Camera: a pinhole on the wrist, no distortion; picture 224 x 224 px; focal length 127.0 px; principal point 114.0 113.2 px. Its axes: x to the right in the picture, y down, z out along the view. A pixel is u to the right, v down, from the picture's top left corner.
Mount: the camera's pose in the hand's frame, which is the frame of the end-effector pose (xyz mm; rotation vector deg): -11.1 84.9 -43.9 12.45 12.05 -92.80
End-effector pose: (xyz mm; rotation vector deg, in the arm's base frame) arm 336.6 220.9 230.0 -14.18 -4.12 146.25
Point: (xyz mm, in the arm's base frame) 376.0 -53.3 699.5
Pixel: 62 44
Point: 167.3 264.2 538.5
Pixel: 98 155
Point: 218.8 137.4 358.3
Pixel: 51 141
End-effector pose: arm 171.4 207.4 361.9 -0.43 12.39 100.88
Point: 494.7 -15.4 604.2
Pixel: 202 15
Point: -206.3 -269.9 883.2
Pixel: outside the picture
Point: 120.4 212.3 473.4
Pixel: 96 124
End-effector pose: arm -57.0 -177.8 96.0 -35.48 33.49 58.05
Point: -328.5 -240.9 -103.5
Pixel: behind the camera
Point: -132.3 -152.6 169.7
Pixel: 111 45
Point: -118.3 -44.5 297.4
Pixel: 90 76
